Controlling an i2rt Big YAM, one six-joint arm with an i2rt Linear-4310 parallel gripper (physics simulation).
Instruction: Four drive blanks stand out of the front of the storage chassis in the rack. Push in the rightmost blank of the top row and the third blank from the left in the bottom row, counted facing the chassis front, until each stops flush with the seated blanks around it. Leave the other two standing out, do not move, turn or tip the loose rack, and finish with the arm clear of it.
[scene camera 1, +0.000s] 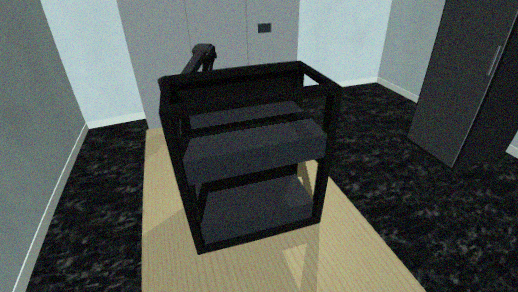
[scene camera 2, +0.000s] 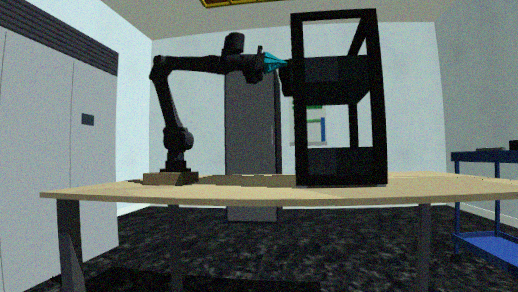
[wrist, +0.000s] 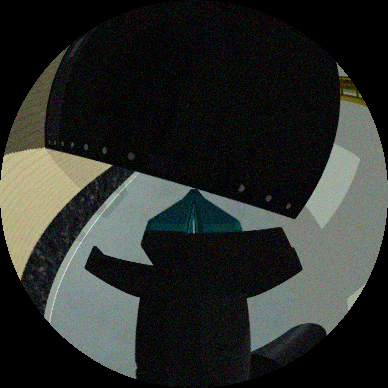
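Pixels of known places: gripper, fingertip midpoint: (scene camera 2: 287, 63) (wrist: 193, 193); arm's base, link origin: (scene camera 2: 175, 172).
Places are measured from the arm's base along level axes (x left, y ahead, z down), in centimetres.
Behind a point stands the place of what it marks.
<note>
The black open-frame rack (scene camera 1: 329, 130) @[y 76.8, x 37.7, z -40.9 cm] (scene camera 2: 379, 110) @[y 77.9, x -10.3, z -19.7 cm] stands upright on the table. The dark storage chassis (scene camera 1: 255, 145) @[y 76.9, x 13.9, z -39.5 cm] (scene camera 2: 322, 70) @[y 60.3, x -8.3, z -34.5 cm] sits in its upper half. In scene camera 2 a dark part (scene camera 2: 287, 82) @[y 47.2, x 0.3, z -33.5 cm] stands out from the chassis front, too dark to tell single blanks. My gripper (scene camera 2: 287, 63) @[y 48.7, x -11.7, z -36.7 cm] (wrist: 193, 193) @[y 48.7, x -11.7, z -36.7 cm] is shut and empty, with its teal fingertips at the upper part of this front; whether they touch cannot be told. In the wrist view a near-black surface (wrist: 200, 100) @[y 44.9, x -3.6, z -35.0 cm] with small light dots along its edge lies just beyond the fingertips. Rows and single blanks cannot be told apart there.
Another dark unit (scene camera 1: 255, 212) @[y 74.9, x 13.5, z -8.4 cm] (scene camera 2: 327, 166) @[y 60.8, x -7.7, z -2.1 cm] sits at the rack's bottom. The wooden table (scene camera 1: 172, 265) @[y 81.7, x -19.9, z 4.5 cm] (scene camera 2: 240, 197) @[y 38.5, x -32.7, z 4.5 cm] carries the rack and the arm's base block (scene camera 2: 162, 178) @[y -0.5, x -9.2, z 1.9 cm]. A tall dark cabinet (scene camera 1: 455, 75) (scene camera 2: 250, 130) stands behind, and a blue cart (scene camera 2: 477, 156) is at the right.
</note>
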